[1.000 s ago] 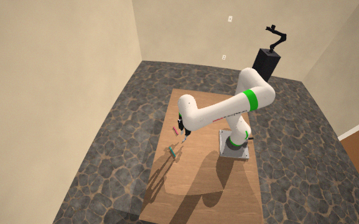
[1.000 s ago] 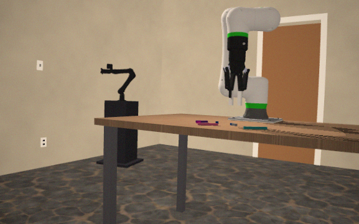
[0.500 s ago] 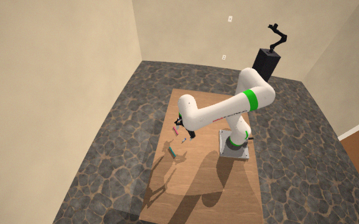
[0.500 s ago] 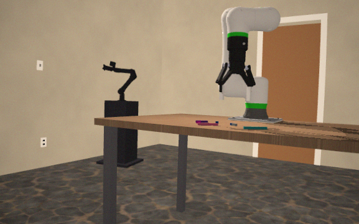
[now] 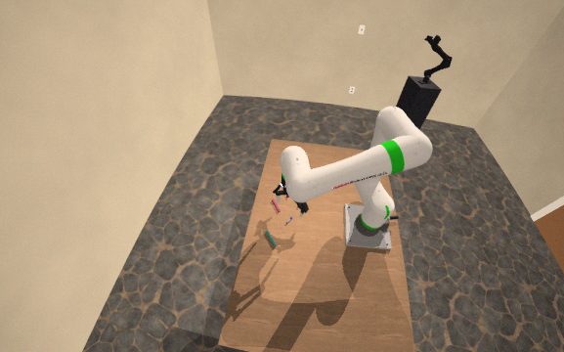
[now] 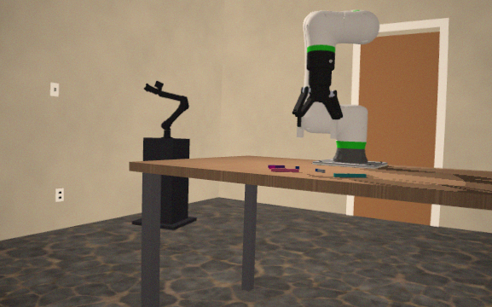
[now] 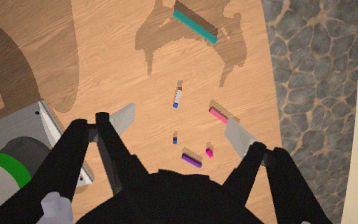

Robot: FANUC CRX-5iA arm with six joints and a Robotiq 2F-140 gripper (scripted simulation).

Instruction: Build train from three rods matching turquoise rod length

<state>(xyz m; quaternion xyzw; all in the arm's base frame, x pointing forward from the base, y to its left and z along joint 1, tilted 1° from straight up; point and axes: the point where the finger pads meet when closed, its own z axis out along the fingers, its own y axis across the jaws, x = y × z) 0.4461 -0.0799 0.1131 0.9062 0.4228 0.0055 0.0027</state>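
My gripper is now 60 mm past the purple rod, 150 mm to the left of it and 120 mm above it. The rest, counted from my hand: grey rod 20 mm to the left, 120 mm below; pink rod 70 mm ahead, 90 mm to the right, 120 mm below; magenta rod 150 mm to the right, 120 mm below.
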